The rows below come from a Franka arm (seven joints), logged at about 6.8 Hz.
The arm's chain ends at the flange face. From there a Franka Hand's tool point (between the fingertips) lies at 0.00 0.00 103.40 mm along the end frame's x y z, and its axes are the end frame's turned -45 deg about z.
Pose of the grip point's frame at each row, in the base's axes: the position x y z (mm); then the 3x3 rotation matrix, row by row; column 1 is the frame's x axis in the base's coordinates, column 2 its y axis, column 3 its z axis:
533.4 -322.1 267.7; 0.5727 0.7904 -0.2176; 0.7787 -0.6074 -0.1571; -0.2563 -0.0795 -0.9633
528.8 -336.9 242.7; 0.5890 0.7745 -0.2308; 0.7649 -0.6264 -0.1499; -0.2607 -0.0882 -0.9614
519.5 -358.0 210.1; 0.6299 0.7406 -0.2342; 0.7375 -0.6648 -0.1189; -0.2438 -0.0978 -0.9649
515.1 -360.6 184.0; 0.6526 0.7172 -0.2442; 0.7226 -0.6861 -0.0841; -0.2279 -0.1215 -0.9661
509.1 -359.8 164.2; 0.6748 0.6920 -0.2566; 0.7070 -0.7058 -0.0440; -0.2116 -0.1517 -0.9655
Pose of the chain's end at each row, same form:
555.9 -305.9 367.3; 0.9639 0.1539 -0.2176; 0.1211 -0.9801 -0.1571; -0.2374 0.1250 -0.9633
552.7 -321.4 342.1; 0.9641 0.1312 -0.2308; 0.0979 -0.9838 -0.1499; -0.2467 0.1220 -0.9614
543.7 -345.7 309.9; 0.9691 0.0783 -0.2342; 0.0514 -0.9916 -0.1189; -0.2415 0.1032 -0.9649
540.4 -351.9 283.9; 0.9686 0.0457 -0.2442; 0.0258 -0.9961 -0.0841; -0.2471 0.0752 -0.9661
535.6 -355.3 264.0; 0.9665 0.0122 -0.2566; 0.0008 -0.9990 -0.0440; -0.2569 0.0424 -0.9655

